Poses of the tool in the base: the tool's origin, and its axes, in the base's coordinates. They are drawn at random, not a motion.
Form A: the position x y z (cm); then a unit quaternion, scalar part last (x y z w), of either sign.
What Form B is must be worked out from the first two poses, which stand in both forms.
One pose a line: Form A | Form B
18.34, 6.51, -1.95, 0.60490, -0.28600, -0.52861, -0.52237 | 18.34, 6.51, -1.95, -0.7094, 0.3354, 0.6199, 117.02
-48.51, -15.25, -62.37, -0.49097, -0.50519, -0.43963, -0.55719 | -48.51, -15.25, -62.37, 0.5913, 0.6084, 0.5294, 112.28
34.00, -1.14, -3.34, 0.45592, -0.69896, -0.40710, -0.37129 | 34.00, -1.14, -3.34, -0.4910, 0.7528, 0.4384, 136.41
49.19, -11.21, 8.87, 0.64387, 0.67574, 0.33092, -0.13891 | 49.19, -11.21, 8.87, -0.6502, -0.6824, -0.3342, 164.03
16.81, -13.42, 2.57, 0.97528, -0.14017, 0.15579, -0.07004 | 16.81, -13.42, 2.57, -0.9777, 0.1405, -0.1562, 171.97
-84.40, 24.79, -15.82, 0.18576, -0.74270, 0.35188, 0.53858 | -84.40, 24.79, -15.82, 0.2205, -0.8815, 0.4176, 114.83
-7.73, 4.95, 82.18, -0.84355, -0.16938, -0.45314, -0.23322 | -7.73, 4.95, 82.18, 0.8675, 0.1742, 0.4660, 153.03
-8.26, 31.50, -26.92, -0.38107, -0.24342, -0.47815, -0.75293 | -8.26, 31.50, -26.92, 0.5790, 0.3699, 0.7266, 82.31
